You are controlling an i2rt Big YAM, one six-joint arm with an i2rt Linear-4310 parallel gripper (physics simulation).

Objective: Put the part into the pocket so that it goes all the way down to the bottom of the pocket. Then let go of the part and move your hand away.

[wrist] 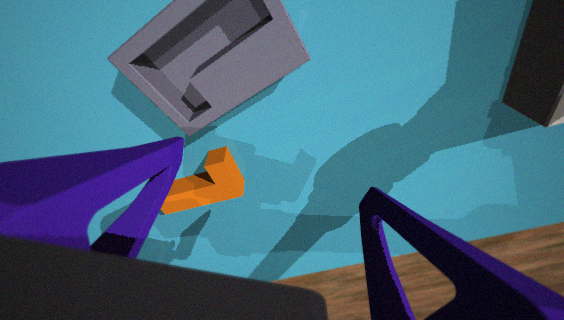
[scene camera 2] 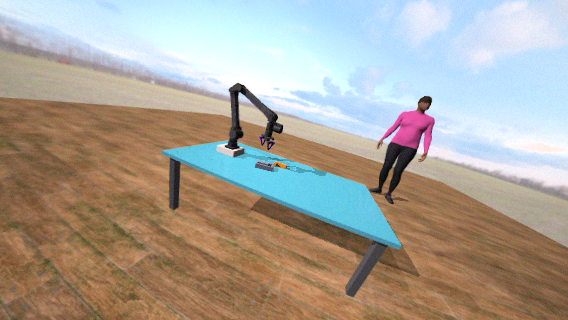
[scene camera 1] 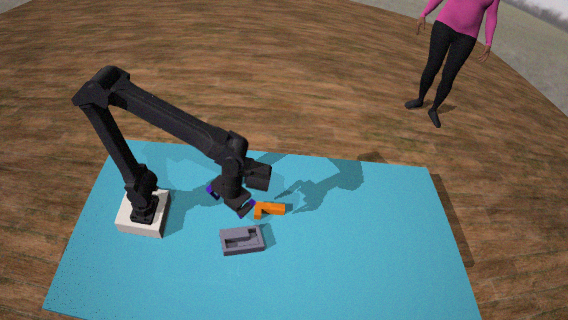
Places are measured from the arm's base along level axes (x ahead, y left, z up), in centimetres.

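Pixels of known places: gripper, fingertip midpoint: (wrist: 279, 173) (scene camera 2: 265, 147) (scene camera 1: 229, 208); arm's base, origin of the base link: (scene camera 2: 232, 147) (scene camera 1: 145, 209).
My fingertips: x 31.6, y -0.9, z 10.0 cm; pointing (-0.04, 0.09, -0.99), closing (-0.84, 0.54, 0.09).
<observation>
Ahead of a thing's pixels: the offset from my fingertips to its top centre. Level surfaces: height alone.
The orange L-shaped part @[dy +10.5, dx +13.4, dz -12.6 cm] (scene camera 1: 273, 208) (scene camera 2: 281, 165) (wrist: 230, 180) lies on the table beside the grey block. The grey block @[dy -3.3, dx +4.3, dz -12.0 cm] (scene camera 1: 235, 233) (scene camera 2: 264, 166) (wrist: 260, 65) sits flat on the table, with its L-shaped pocket facing up and no part in it. My gripper (scene camera 1: 230, 201) (scene camera 2: 267, 146) (wrist: 279, 173) is open and empty, above the table with its purple fingers spread wide. In the wrist view the part lies close to the left finger's tip, and that finger hides the end of its long arm.
The arm's white base block (scene camera 1: 164, 215) (scene camera 2: 230, 150) stands on the blue table @[dz -15.7 cm] (scene camera 1: 350, 260) (scene camera 2: 310, 195) at the left. In the wrist view, a dark side of a block (wrist: 537, 65) shows at the right edge. A person in pink (scene camera 1: 462, 17) (scene camera 2: 411, 130) stands beyond the table.
</observation>
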